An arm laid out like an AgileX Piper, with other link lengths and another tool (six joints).
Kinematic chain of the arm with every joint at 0, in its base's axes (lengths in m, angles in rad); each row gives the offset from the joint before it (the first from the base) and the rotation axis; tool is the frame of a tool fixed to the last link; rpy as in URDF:
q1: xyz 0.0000 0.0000 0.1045 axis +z
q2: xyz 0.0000 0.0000 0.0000 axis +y
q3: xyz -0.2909 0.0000 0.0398 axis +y
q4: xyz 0.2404 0.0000 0.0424 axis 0.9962 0 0.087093
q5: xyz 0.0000 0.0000 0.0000 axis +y
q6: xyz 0.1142 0.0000 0.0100 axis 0.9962 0 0.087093
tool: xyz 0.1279 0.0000 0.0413 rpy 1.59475 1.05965 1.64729
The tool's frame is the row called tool.
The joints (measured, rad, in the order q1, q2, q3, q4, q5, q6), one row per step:
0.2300 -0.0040 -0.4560 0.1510 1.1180 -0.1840
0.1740 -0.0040 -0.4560 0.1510 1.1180 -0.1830
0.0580 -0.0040 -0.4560 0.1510 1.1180 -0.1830
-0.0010 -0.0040 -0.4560 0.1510 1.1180 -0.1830
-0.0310 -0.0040 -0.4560 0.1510 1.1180 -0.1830
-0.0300 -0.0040 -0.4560 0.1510 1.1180 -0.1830
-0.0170 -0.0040 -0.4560 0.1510 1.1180 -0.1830
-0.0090 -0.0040 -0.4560 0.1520 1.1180 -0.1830
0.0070 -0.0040 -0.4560 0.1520 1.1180 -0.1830
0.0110 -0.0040 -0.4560 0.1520 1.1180 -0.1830
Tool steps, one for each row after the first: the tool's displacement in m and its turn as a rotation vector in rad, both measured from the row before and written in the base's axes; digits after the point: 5 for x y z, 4 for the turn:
0.00345 -0.00656 0.00000 0.0008 0.0003 -0.0565
0.00592 -0.01408 0.00000 0.0000 0.0000 -0.1160
0.00238 -0.00740 0.00000 0.0000 0.0000 -0.0590
0.00104 -0.00381 0.00000 0.0000 0.0000 -0.0300
-0.00003 0.00013 0.00000 0.0000 0.0000 0.0010
-0.00044 0.00166 0.00000 0.0000 0.0000 0.0130
-0.00030 0.00122 0.00003 0.0009 0.0000 0.0085
-0.00059 0.00202 0.00000 0.0000 0.0000 0.0160
-0.00015 0.00050 0.00000 0.0000 0.0000 0.0040

